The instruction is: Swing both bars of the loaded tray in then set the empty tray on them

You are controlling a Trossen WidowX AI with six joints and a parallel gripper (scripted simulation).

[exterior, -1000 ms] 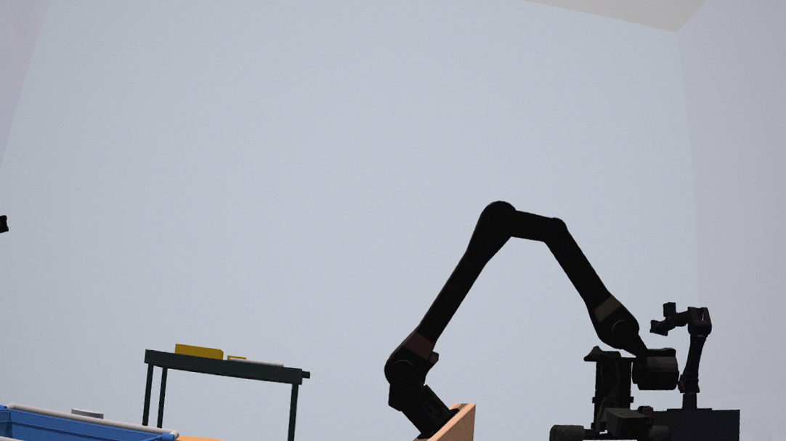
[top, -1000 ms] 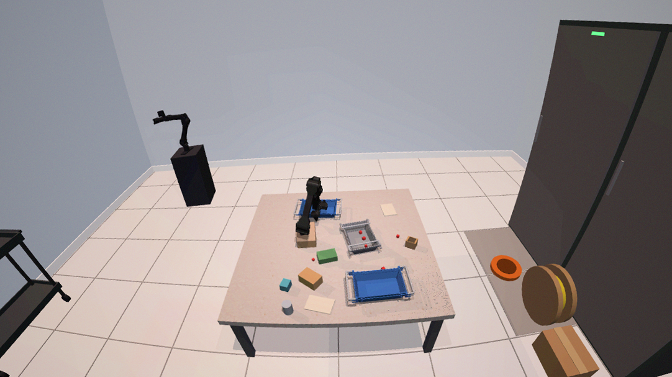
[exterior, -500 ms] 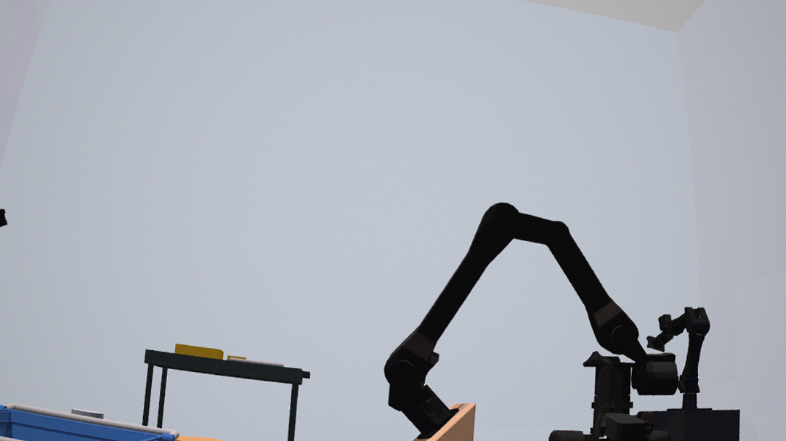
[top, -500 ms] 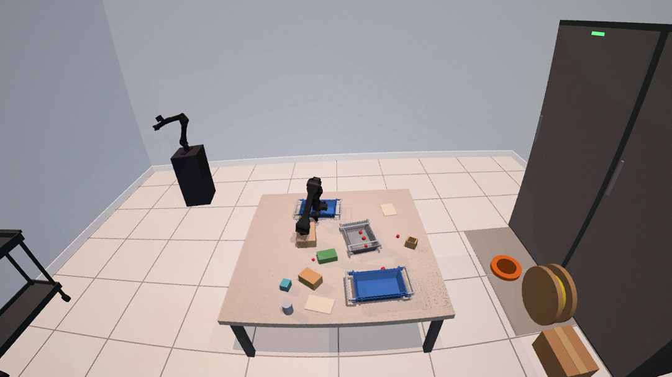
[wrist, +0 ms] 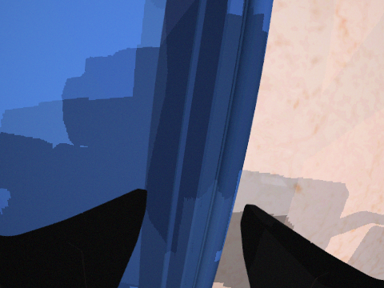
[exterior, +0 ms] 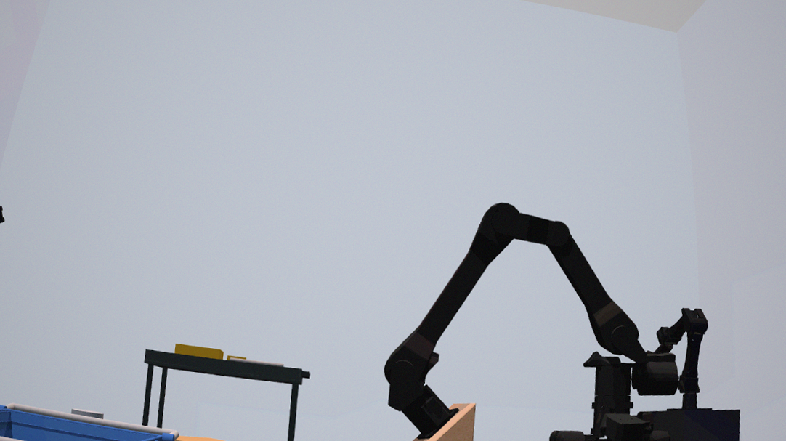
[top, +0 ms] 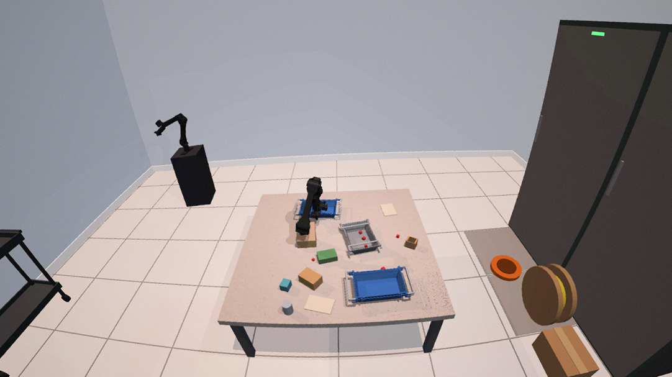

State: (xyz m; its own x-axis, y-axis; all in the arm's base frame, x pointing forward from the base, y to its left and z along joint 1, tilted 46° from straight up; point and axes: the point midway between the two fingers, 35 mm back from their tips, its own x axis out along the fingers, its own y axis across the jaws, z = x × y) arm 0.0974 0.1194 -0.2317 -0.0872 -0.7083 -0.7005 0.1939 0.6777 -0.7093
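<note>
My gripper tip is now 9 cm to the right of the tray, 3 cm below it and 2 cm short of it. Round my gripper tip: teal cube 63 cm to the right, 24 cm behind, 1 cm above; grey cylinder 80 cm to the right, 23 cm behind, 2 cm above; green block 43 cm to the right, 2 cm ahead, 1 cm above.
</note>
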